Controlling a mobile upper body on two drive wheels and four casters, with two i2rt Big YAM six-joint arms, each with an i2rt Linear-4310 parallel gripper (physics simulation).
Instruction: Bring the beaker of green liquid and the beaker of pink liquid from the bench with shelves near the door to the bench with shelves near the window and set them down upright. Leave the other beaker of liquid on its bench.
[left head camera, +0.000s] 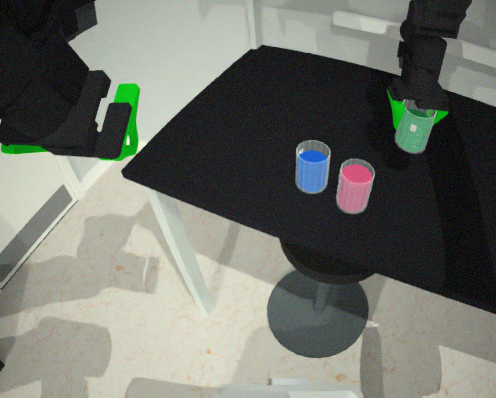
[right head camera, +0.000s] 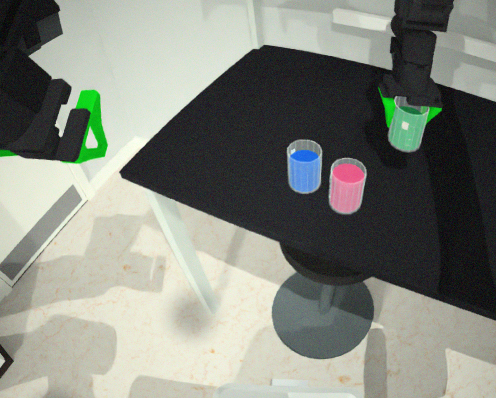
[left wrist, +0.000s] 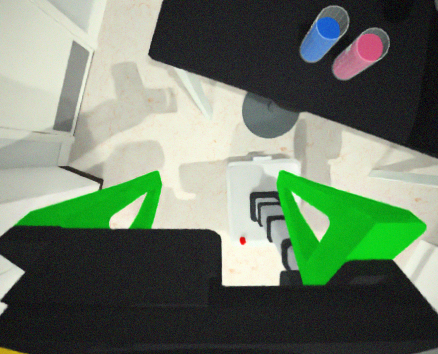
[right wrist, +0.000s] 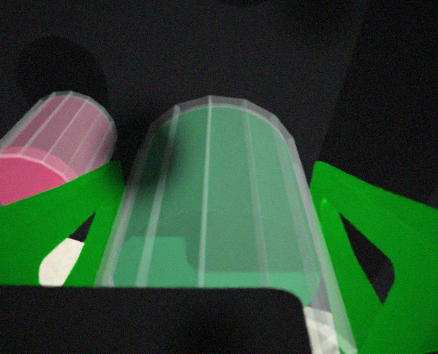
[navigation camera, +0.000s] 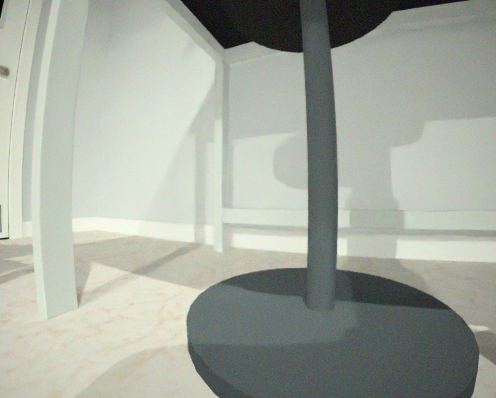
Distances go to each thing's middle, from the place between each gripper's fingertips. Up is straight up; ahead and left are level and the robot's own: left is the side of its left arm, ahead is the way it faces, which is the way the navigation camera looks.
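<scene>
The pink beaker (right head camera: 347, 177) has my left hand 240 mm short of it, 340 mm to the left of it and 320 mm above it. From my left hand, the green beaker (right head camera: 406, 130) is 290 mm ahead, 450 mm to the right and 190 mm below.
The green beaker is 20 mm behind my right hand and 20 mm above it. As for the pink beaker, I find it 120 mm to the left of my right hand, 110 mm below it and 70 mm behind it.
</scene>
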